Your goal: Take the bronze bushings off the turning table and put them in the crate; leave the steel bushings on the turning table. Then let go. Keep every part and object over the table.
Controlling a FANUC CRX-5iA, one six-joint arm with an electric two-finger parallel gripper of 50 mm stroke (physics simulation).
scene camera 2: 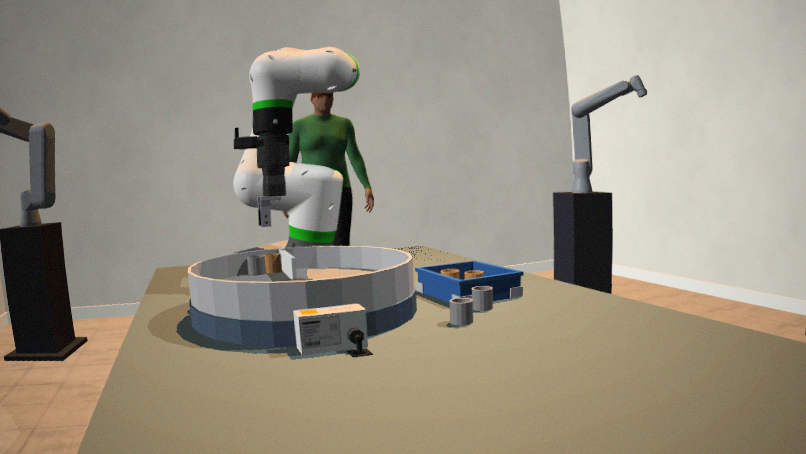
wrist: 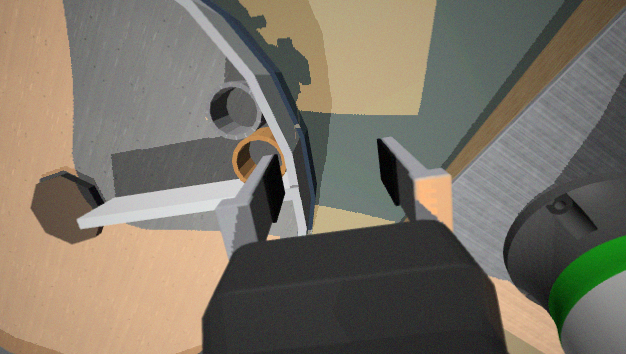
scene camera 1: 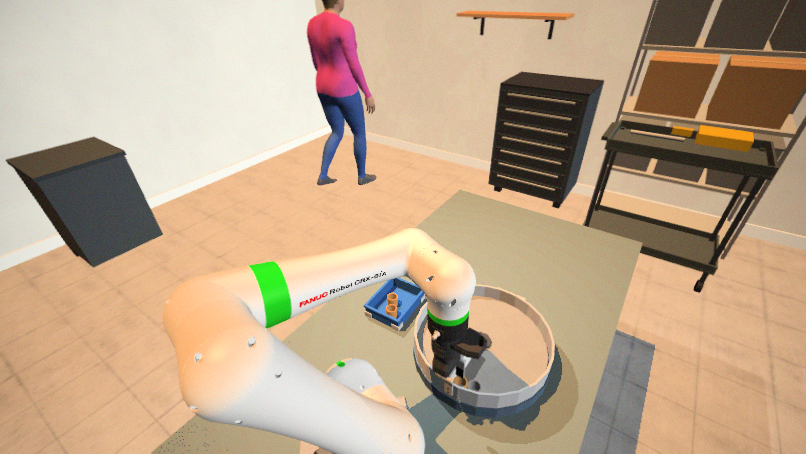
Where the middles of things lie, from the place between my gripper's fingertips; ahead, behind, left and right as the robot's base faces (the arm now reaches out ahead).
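My gripper is here, and the blue crate (scene camera 2: pixel 506 282) is there too. Relative to the crate, my gripper is 41 cm to the right of it, 12 cm above it and 17 cm short of it.
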